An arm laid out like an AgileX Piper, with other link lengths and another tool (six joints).
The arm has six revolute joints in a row. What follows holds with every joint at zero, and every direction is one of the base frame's. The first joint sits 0.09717 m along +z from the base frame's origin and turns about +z. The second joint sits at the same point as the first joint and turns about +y. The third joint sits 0.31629 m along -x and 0.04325 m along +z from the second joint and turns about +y. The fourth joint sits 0.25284 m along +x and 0.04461 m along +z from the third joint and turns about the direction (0.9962, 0, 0.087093). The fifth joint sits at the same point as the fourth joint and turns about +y. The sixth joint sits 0.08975 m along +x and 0.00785 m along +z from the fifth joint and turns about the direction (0.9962, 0, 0.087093). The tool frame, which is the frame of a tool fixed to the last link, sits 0.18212 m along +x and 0.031 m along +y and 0.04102 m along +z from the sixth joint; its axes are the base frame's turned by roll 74.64, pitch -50.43 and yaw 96.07 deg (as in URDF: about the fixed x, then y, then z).
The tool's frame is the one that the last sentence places.
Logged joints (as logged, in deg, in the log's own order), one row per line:
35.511, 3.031, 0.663, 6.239, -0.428, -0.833
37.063, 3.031, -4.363, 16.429, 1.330, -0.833
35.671, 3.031, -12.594, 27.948, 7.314, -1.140
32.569, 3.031, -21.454, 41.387, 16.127, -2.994
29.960, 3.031, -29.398, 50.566, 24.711, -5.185
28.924, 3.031, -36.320, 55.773, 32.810, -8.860
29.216, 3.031, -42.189, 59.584, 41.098, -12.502
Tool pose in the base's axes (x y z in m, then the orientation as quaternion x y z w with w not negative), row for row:
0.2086, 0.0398, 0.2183, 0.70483, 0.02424, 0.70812, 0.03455
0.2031, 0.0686, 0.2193, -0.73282, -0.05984, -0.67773, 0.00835
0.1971, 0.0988, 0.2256, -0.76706, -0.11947, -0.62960, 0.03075
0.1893, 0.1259, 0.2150, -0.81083, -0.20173, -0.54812, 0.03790
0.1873, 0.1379, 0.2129, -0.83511, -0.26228, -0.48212, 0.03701
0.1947, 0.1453, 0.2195, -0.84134, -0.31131, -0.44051, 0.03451
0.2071, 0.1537, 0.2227, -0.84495, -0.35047, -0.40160, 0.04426
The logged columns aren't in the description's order. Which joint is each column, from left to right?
Columns, left to right: joint 4, joint 1, joint 3, joint 5, joint 2, joint 6.
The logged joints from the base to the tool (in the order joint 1, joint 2, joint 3, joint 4, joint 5, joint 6), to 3 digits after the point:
3.031, -0.428, 0.663, 35.511, 6.239, -0.833
3.031, 1.330, -4.363, 37.063, 16.429, -0.833
3.031, 7.314, -12.594, 35.671, 27.948, -1.140
3.031, 16.127, -21.454, 32.569, 41.387, -2.994
3.031, 24.711, -29.398, 29.960, 50.566, -5.185
3.031, 32.810, -36.320, 28.924, 55.773, -8.860
3.031, 41.098, -42.189, 29.216, 59.584, -12.502

